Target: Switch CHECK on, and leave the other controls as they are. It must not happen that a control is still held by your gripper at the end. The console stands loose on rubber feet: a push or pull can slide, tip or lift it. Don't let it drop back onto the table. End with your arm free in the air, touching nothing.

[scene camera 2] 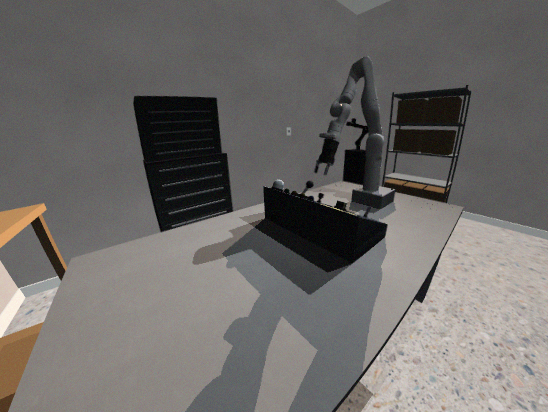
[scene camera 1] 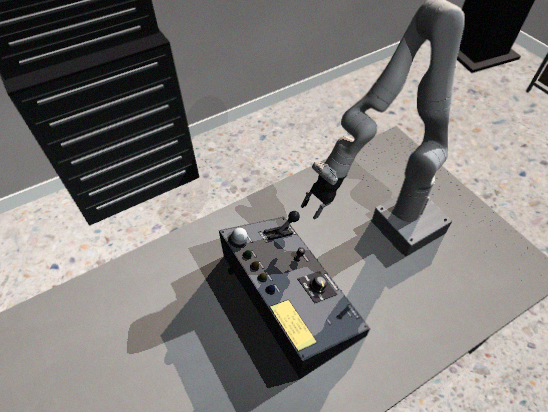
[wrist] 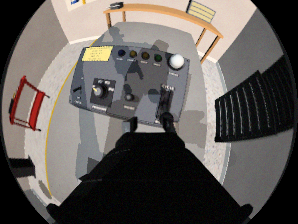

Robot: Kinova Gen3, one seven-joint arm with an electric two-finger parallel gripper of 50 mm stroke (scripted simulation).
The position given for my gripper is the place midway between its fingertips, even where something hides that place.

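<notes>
Dark console (scene camera 1: 301, 311), (scene camera 2: 348, 235), (wrist: 147, 74). My gripper (wrist: 150, 122).
</notes>
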